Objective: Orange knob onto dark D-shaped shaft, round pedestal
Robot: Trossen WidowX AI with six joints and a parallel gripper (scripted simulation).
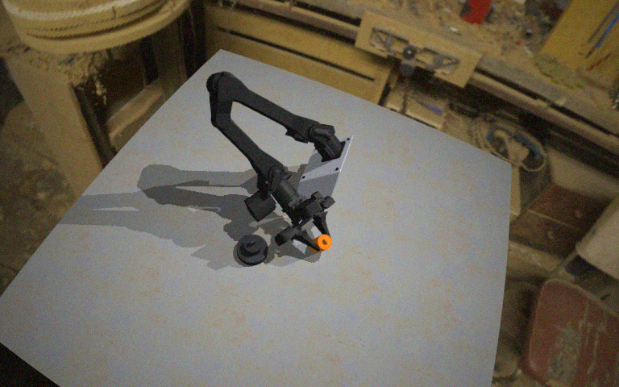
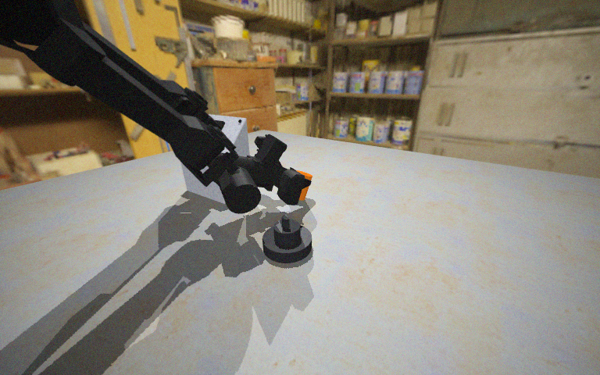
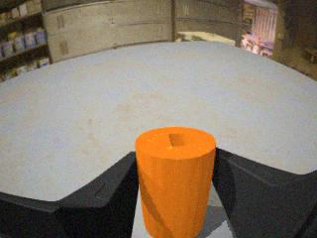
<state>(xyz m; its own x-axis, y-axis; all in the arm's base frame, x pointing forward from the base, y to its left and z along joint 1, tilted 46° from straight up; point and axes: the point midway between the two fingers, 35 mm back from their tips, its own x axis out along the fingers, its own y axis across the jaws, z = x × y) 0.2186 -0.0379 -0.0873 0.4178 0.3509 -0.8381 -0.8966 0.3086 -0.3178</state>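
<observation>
My gripper tip is 10 mm past the orange knob, 10 mm to the left of it and 10 mm above it. Also, from my gripper tip: dark round pedestal: 70 mm ahead, 180 mm to the right, 20 mm below.
</observation>
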